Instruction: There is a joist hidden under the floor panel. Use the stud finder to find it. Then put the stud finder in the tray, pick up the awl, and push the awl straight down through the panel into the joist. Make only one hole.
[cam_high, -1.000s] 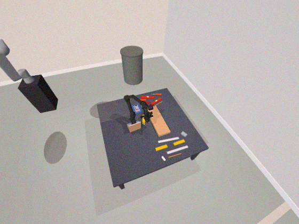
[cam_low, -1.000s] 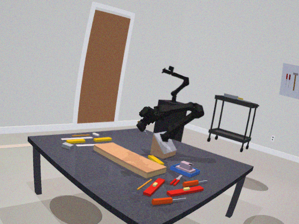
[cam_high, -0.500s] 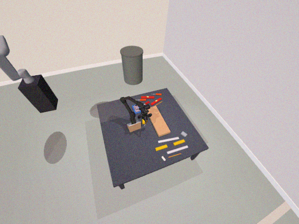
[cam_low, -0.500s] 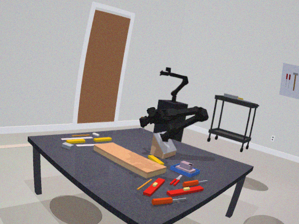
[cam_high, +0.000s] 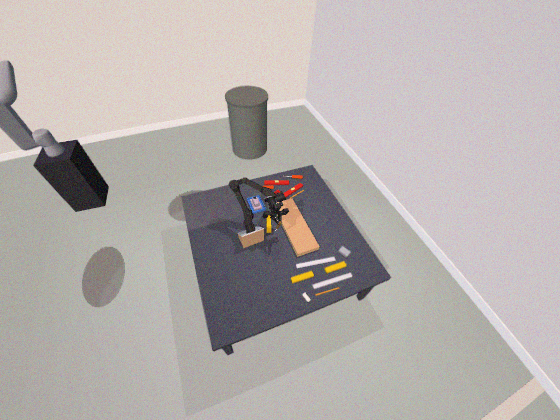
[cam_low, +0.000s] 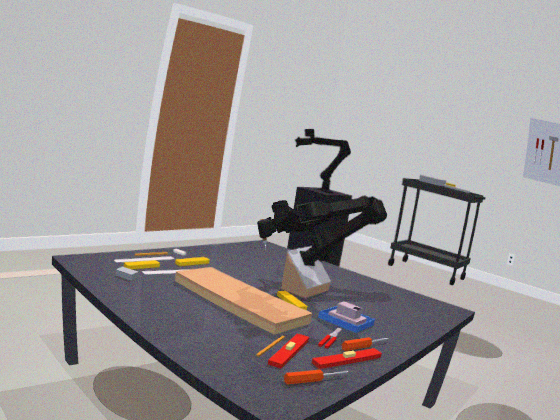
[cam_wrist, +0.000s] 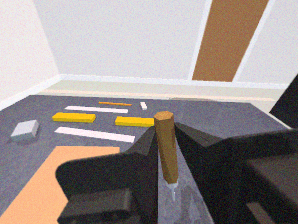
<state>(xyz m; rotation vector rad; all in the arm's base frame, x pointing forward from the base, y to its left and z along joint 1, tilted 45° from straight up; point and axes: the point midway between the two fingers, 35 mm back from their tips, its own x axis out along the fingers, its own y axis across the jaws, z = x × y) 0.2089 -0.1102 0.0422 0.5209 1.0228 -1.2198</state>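
Now: gripper tip 5 cm above the awl, 1 cm to the right of it and 1 cm past it. The rest, counted from my gripper tip: grey block: 46 cm ahead, 24 cm below, 22 cm to the right; stud finder: 44 cm to the left, 21 cm below, 7 cm behind; blue tray: 42 cm to the left, 24 cm below, 7 cm behind.
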